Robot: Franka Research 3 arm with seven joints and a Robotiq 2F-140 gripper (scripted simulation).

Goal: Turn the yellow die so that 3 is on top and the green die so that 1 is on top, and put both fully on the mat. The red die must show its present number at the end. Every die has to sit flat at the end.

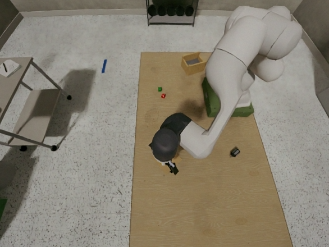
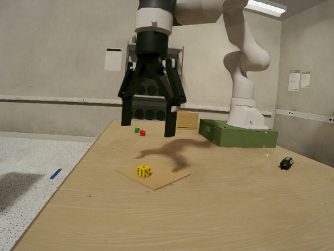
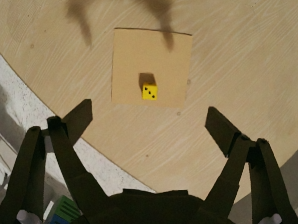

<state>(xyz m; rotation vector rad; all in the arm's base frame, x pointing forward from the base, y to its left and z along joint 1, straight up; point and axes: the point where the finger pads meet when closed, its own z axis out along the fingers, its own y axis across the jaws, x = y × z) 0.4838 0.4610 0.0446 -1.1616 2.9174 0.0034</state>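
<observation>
Now: hand 57 cm to the left of the green die, 12 cm above it and 3 cm short of it. From my hand the other things lie so: black object 47 cm behind, 11 cm below, 6 cm to the right; tan mat 13 cm below, 3 cm to the right, 3 cm behind; yellow die 11 cm below.
</observation>
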